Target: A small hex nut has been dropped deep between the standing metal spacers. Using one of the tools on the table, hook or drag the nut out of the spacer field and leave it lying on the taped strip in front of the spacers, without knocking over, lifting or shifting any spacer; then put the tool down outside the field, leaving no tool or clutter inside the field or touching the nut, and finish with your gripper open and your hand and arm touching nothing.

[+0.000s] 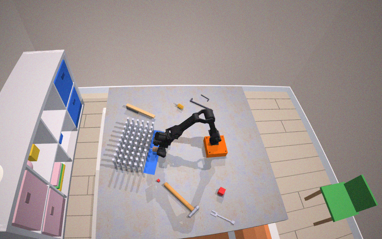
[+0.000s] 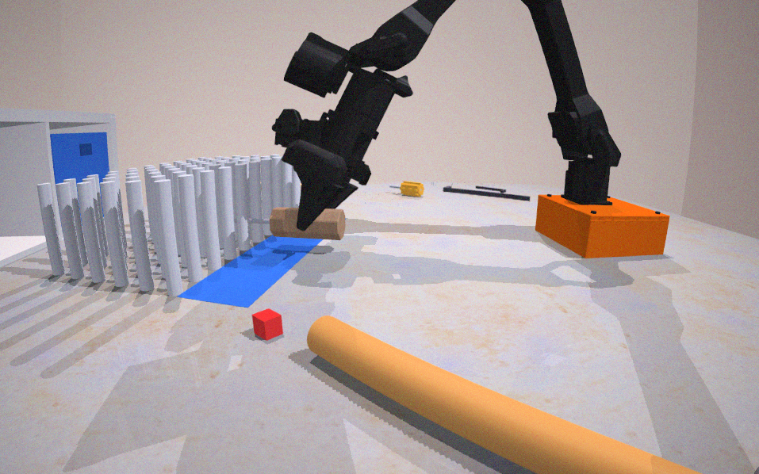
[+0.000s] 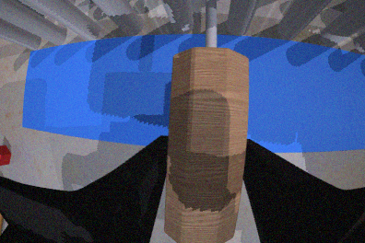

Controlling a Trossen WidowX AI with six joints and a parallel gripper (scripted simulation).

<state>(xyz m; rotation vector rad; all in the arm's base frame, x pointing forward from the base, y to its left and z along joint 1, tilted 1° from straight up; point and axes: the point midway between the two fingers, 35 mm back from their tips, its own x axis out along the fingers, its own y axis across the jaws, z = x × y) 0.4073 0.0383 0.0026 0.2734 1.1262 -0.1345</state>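
My gripper tip is now 30 mm short of the blue taped strip, 30 mm above it and 10 mm to the left of it. Round my gripper tip: larger red cube 420 mm behind, 340 mm to the left, 10 mm below; then small red cube 220 mm to the left, 20 mm below, 10 mm ahead; then yellow screwdriver 430 mm to the right, 200 mm behind, 10 mm below.
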